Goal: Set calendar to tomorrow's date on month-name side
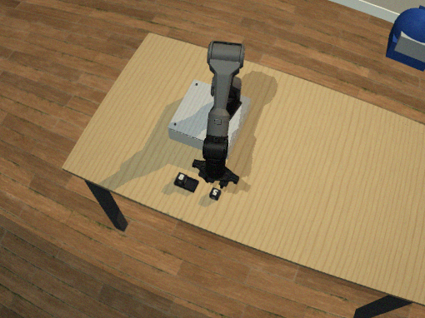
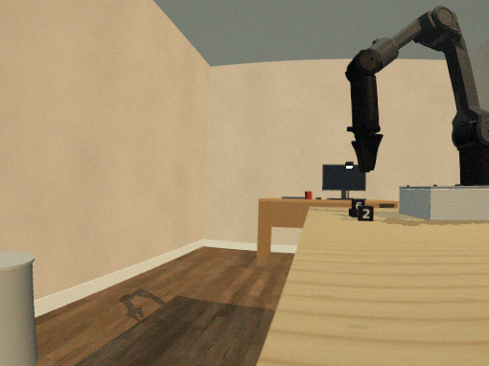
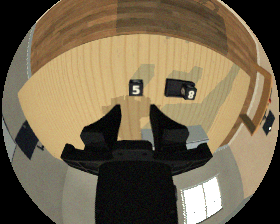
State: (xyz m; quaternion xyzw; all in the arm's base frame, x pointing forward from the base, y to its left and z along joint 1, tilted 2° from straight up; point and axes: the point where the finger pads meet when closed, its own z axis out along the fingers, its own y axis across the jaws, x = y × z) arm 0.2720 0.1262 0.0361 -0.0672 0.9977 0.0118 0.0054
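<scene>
My hand is 10 mm short of the calendar tray, 110 mm to the left of it and 100 mm above it. Round my hand: black calendar cube: 90 mm below.
</scene>
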